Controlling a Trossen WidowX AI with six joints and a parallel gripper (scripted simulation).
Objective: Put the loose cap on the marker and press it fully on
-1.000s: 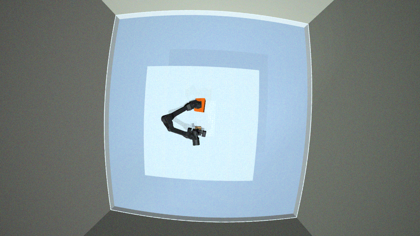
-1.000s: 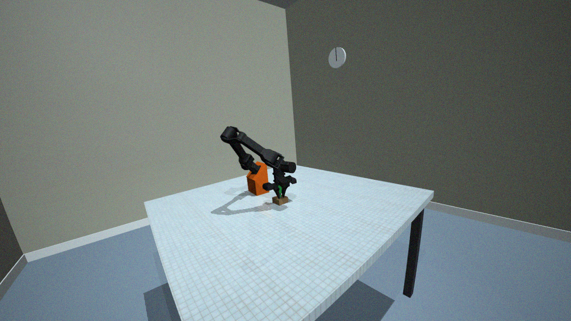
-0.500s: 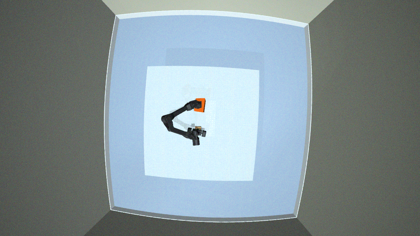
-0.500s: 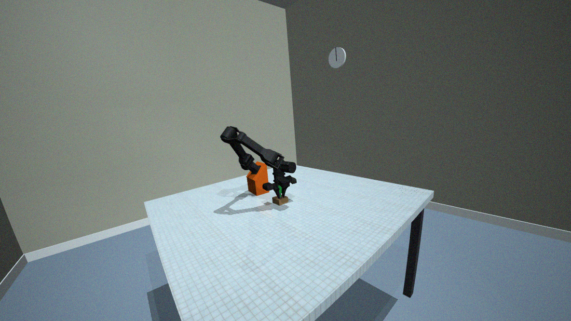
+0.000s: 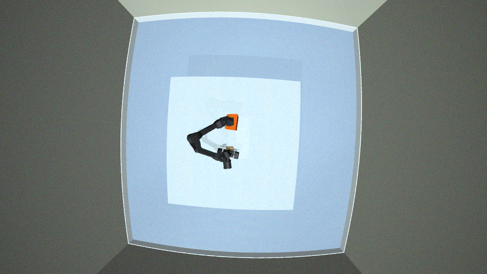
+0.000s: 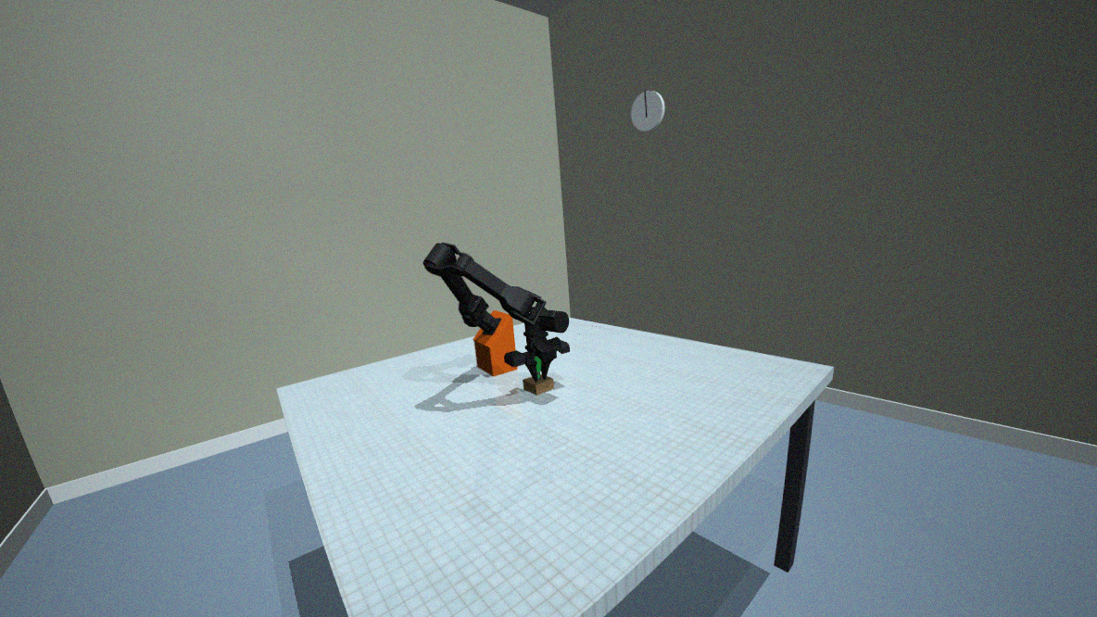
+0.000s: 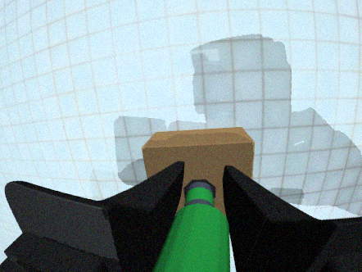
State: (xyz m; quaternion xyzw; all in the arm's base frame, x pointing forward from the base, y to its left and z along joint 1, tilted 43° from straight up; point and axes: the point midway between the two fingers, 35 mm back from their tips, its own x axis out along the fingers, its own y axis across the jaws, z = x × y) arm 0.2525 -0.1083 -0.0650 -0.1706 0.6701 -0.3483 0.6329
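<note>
Now: gripper tip 20 mm past the holder block and 20 mm above it. Round my gripper tip: green cap (50 mm above, 10 mm to the left, 10 mm behind).
</note>
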